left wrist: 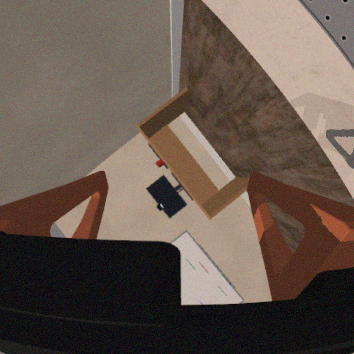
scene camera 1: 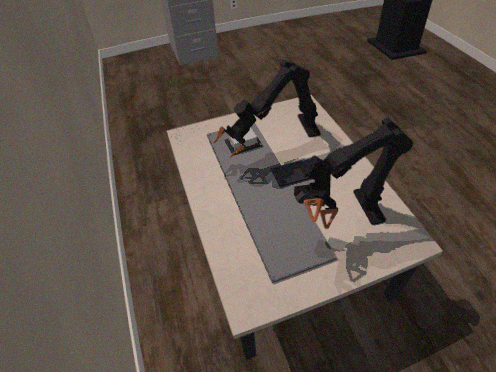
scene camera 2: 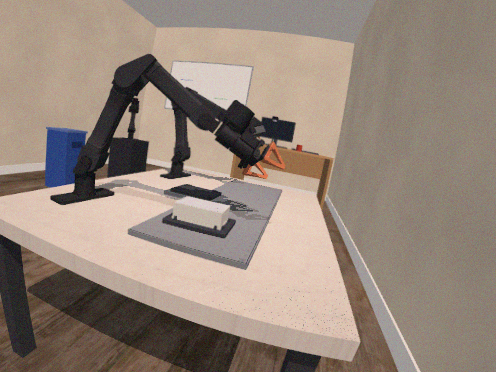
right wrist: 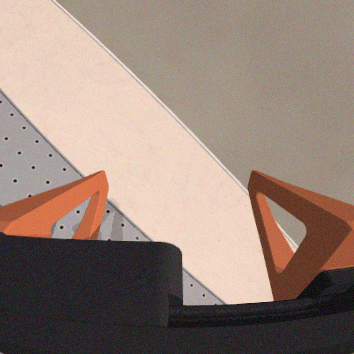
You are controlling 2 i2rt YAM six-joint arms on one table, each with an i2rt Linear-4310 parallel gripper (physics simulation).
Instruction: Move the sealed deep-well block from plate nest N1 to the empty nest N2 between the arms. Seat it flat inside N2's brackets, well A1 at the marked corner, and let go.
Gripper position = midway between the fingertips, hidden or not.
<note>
My left gripper (scene camera 1: 320, 225) is open and holds nothing. My right gripper (scene camera 2: 275, 172) is open and holds nothing. Also in view: a white deep-well block (scene camera 2: 201, 212).
My left gripper shows as well in the left wrist view (left wrist: 177, 178). My right gripper also shows in the right wrist view (right wrist: 177, 178). The left wrist view misses the white deep-well block: it is out of frame. The right wrist view misses the white deep-well block: it is out of frame.
</note>
